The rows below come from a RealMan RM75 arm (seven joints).
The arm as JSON. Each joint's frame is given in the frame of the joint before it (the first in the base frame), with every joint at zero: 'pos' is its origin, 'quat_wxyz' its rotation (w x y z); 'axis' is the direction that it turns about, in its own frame. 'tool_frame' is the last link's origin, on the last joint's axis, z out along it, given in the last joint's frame.
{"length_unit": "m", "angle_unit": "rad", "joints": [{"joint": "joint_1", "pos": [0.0, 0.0, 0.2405], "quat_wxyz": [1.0, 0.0, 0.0, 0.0], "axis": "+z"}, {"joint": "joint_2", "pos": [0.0, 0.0, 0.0], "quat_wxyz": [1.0, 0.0, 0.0, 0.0], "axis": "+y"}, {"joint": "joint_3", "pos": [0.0, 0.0, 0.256], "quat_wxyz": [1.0, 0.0, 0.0, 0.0], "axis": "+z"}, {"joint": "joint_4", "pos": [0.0, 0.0, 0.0], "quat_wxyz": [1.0, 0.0, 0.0, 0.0], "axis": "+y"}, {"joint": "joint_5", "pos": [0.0, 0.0, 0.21], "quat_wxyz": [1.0, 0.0, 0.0, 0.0], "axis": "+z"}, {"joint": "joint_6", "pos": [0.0, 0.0, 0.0], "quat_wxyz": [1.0, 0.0, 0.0, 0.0], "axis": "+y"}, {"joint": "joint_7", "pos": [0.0, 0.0, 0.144], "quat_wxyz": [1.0, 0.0, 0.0, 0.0], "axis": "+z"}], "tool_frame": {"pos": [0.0, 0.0, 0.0], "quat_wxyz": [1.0, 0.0, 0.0, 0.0]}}
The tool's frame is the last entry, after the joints.
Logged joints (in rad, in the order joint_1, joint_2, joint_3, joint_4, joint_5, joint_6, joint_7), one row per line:
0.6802, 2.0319, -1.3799, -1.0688, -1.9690, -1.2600, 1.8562
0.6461, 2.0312, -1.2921, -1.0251, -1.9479, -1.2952, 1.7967
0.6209, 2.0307, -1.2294, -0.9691, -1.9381, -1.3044, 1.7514
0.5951, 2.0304, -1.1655, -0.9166, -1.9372, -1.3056, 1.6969
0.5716, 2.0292, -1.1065, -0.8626, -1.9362, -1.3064, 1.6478
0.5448, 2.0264, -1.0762, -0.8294, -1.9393, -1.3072, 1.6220
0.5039, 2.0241, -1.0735, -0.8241, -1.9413, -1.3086, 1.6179
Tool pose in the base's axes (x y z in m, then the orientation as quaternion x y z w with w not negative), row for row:
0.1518, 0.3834, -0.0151, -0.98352, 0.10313, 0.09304, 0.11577
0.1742, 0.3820, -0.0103, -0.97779, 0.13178, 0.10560, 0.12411
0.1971, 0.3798, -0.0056, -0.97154, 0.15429, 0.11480, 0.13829
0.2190, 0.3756, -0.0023, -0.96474, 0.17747, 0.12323, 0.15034
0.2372, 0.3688, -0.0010, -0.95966, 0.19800, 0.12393, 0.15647
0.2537, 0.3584, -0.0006, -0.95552, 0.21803, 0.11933, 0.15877
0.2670, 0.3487, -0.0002, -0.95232, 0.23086, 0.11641, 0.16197
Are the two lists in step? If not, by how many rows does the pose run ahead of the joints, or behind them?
The pose runs 1 row ahead of the joints: the pose in row i belongs to the joints in row i + 1.
